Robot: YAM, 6 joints.
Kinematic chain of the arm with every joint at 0, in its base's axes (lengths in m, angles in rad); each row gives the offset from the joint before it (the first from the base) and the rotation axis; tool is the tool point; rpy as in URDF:
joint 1: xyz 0 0 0.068 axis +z
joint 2: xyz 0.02 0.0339 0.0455 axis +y
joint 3: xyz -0.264 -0.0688 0 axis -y
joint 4: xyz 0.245 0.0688 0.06 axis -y
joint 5: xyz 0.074 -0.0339 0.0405 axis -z
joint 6: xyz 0.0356 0 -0.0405 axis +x
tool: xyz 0 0 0 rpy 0 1.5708 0
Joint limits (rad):
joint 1: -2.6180..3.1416
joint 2: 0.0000..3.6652
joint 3: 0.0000..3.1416
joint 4: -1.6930..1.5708
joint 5: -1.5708..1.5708
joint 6: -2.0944..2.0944
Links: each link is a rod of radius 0.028 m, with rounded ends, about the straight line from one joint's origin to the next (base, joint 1, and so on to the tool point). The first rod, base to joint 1, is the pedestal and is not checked.
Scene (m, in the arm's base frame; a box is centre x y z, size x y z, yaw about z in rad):
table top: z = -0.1
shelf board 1: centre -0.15 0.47 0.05 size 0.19 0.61 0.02 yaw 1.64
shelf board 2: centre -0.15 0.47 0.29 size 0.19 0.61 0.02 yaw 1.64
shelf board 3: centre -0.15 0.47 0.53 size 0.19 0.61 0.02 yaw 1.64
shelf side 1: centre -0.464 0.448 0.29 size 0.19 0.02 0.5 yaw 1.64
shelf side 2: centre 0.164 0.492 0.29 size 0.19 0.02 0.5 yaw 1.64
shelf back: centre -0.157 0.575 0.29 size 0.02 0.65 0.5 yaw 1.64
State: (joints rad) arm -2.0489 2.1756 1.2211 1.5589 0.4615 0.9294
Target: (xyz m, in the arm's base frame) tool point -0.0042 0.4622 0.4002
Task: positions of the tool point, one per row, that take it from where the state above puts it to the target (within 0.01 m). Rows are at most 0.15 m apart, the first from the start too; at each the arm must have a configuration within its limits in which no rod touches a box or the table.
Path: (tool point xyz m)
1: -0.1867 -0.3547 0.3299
2: -0.1467 -0.2944 0.4173
3: -0.1050 -0.2137 0.4821
4: -0.0659 -0.1185 0.5205
5: -0.0330 -0.0160 0.5305
6: -0.0088 0.0862 0.5121
7: 0.0055 0.1805 0.4674
8: 0.0098 0.2600 0.4002
9: 0.0117 0.3093 0.4175
10: 0.0111 0.3558 0.4257
11: 0.0080 0.3978 0.4251
12: 0.0028 0.4337 0.4163
13: -0.0042 0.4622 0.4002

